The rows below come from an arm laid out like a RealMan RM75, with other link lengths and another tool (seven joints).
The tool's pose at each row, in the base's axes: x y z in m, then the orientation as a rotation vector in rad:
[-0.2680 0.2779 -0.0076 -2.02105 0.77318 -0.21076]
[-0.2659 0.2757 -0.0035 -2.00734 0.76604 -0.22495]
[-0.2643 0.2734 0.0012 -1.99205 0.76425 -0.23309]
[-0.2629 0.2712 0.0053 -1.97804 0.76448 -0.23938]
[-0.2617 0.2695 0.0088 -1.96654 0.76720 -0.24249]
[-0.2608 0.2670 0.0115 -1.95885 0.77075 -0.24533]
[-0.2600 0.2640 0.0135 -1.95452 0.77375 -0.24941]
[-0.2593 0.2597 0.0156 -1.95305 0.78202 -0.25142]
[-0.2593 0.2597 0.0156 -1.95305 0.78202 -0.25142]
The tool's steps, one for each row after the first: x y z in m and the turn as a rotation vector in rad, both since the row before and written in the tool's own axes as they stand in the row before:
[0.0023 -0.0035 -0.0029 0.01734 0.00473 -0.00583]
[0.0020 -0.0038 -0.0035 0.01609 0.00288 0.00047]
[0.0018 -0.0033 -0.0031 0.01398 0.00275 0.00209]
[0.0015 -0.0029 -0.0025 0.01036 0.00207 0.00418]
[0.0018 -0.0018 -0.0028 0.00658 0.00275 0.00360]
[0.0022 -0.0011 -0.0028 0.00390 0.00375 0.00165]
[0.0029 -0.0007 -0.0038 -0.00064 0.00521 0.00492]
[0.0000 0.0000 0.0000 0.00000 0.00000 0.00000]

